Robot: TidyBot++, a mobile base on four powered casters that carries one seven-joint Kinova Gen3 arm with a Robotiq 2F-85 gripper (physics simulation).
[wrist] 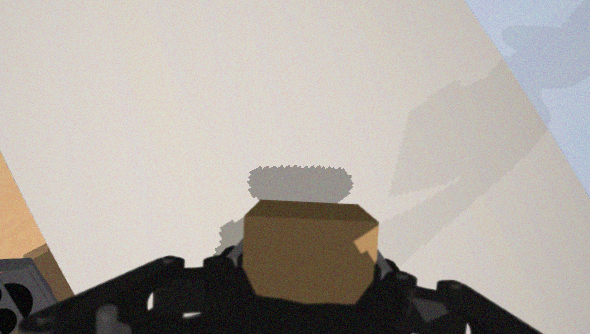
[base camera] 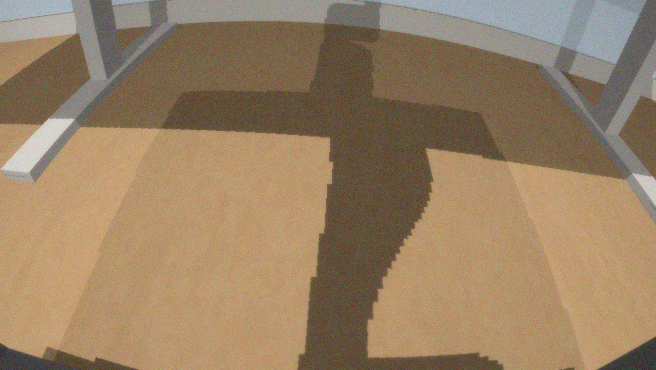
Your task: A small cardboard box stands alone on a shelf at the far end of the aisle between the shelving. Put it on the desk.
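Frame: origin at the arm's base, x ahead, y left, z up, level; metres.
Where they show: gripper, fingertip midpoint: (wrist: 308, 261).
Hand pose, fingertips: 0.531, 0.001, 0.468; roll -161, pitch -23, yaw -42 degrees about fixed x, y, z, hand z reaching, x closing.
Observation:
After its pixels a point has its place, as x, y, z.
The small cardboard box (wrist: 307, 255) @[0.522, 0.012, 0.499] is held between the fingers of my gripper (wrist: 308, 261) @[0.531, 0.001, 0.468] at the bottom middle of the wrist view. The gripper is shut on it. Behind and below the box is the pale desk top (wrist: 175, 125) @[0.538, 0.157, 0.324], which fills most of the wrist view. A grey shadow lies on the desk just past the box's far edge, apart from the larger, fainter arm shadow at the right. I cannot tell the exact height of the box above the desk. In the base camera view, neither the box nor the gripper shows.
In the base camera view, grey desk legs with long feet (base camera: 57, 132) (base camera: 590, 102) stand at left and right on the wooden floor (base camera: 225, 225) @[0.393, 0.094, -0.396]. A pale wall base and blue wall run behind. Part of the dark grey base (wrist: 35, 280) @[0.142, 0.190, -0.283] shows at the wrist view's lower left.

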